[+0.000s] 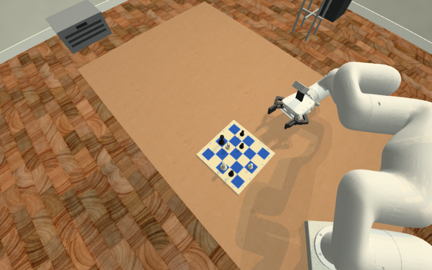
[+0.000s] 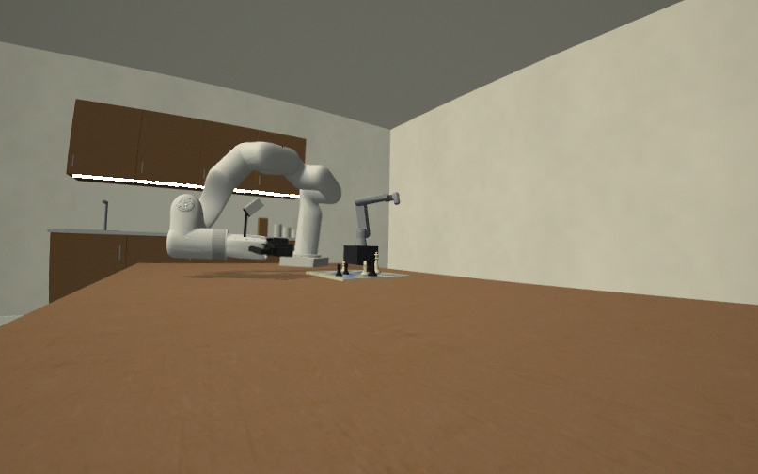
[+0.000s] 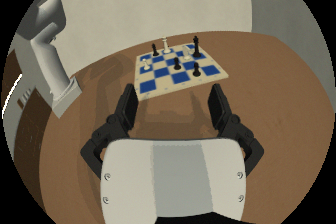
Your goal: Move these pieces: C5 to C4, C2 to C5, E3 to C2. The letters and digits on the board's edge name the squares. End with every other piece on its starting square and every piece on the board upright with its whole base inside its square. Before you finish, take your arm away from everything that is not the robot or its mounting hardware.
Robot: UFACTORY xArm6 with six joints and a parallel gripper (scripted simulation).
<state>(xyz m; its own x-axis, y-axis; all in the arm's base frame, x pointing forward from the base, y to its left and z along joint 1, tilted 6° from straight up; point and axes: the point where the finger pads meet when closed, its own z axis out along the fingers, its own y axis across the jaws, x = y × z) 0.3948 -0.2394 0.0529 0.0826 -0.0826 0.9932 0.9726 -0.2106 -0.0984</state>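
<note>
Right now my hand is 40 mm past the white pawn, 200 mm to the right of it and 60 mm above it. Also, from my hand: blue-and-cream chessboard 40 mm ahead, 200 mm to the left, 80 mm below; white chess piece 30 mm ahead, 270 mm to the left, 40 mm below; black pawn 270 mm to the left, 50 mm below.
</note>
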